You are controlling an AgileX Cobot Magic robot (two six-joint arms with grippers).
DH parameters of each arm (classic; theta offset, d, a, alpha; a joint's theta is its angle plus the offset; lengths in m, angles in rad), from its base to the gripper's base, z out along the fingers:
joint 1: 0 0.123 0 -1.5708
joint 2: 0.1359 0 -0.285 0
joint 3: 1.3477 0 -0.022 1.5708
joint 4: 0 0.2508 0 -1.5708
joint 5: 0 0 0.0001 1.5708
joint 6: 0 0.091 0 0
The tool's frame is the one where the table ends.
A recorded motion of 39 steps. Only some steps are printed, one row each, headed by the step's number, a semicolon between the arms.
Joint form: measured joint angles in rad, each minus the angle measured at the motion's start. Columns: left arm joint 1, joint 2, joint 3, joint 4, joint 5, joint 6; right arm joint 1, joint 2, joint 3, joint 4, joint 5, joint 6.
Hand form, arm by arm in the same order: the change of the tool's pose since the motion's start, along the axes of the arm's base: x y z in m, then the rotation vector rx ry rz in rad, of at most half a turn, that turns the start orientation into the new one. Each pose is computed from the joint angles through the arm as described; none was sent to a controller.
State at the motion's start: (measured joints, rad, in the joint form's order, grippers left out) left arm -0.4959 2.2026 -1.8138 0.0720 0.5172 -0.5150; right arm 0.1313 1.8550 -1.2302 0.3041 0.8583 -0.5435
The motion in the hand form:
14: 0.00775 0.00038 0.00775 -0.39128 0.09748 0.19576; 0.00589 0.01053 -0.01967 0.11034 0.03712 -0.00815
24: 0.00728 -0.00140 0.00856 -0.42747 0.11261 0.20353; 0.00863 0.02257 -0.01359 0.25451 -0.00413 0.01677
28: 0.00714 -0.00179 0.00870 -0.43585 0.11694 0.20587; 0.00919 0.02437 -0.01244 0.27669 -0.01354 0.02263
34: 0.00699 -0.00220 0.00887 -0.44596 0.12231 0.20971; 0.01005 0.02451 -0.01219 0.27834 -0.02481 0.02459
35: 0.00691 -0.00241 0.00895 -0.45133 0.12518 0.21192; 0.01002 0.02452 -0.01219 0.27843 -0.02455 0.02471
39: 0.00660 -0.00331 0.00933 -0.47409 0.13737 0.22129; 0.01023 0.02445 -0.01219 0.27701 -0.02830 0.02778
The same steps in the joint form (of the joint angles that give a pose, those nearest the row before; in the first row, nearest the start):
14: 0.0356 0.0000 0.0000 -0.3712 -0.0963 -0.0573; 0.0000 0.0639 0.0000 0.1590 -0.0180 -0.0883
24: 0.0356 0.0000 0.0000 -0.4247 -0.0994 -0.0418; 0.0000 0.0639 0.0000 0.3623 -0.0195 -0.2394
28: 0.0356 0.0000 0.0000 -0.4367 -0.0994 -0.0392; 0.0000 0.0639 0.0000 0.3949 -0.0195 -0.2664
34: 0.0356 0.0000 0.0000 -0.4495 -0.0994 -0.0385; 0.0000 0.0639 0.0000 0.4019 -0.0280 -0.2770
35: 0.0356 0.0000 0.0001 -0.4560 -0.0994 -0.0385; 0.0000 0.0639 0.0000 0.4020 -0.0277 -0.2770
39: 0.0356 0.0000 0.0000 -0.4834 -0.0994 -0.0385; 0.0000 0.0639 0.0000 0.4019 -0.0300 -0.2814

